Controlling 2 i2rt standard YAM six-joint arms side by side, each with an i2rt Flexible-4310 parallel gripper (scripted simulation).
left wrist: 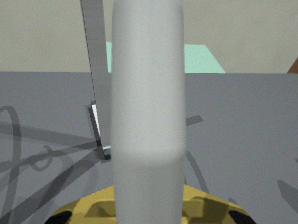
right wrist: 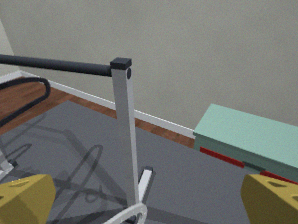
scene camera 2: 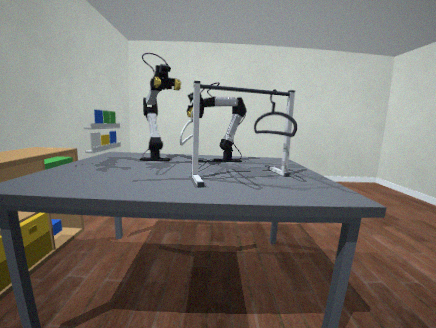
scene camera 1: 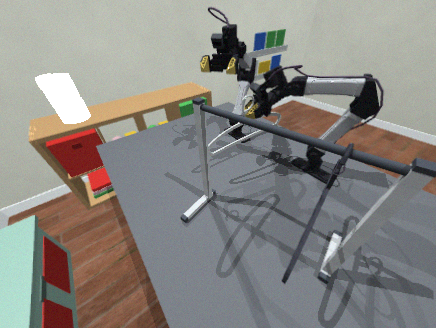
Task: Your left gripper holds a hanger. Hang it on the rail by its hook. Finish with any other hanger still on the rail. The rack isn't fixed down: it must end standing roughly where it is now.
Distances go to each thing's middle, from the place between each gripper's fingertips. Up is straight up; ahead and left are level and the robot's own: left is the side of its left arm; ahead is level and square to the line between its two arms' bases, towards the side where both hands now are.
Now: left hand 3 cm above the white hanger (left wrist: 148,145).
Now: the white hanger 19 cm below my right hand, 12 cm to the left of it and 5 cm behind it.
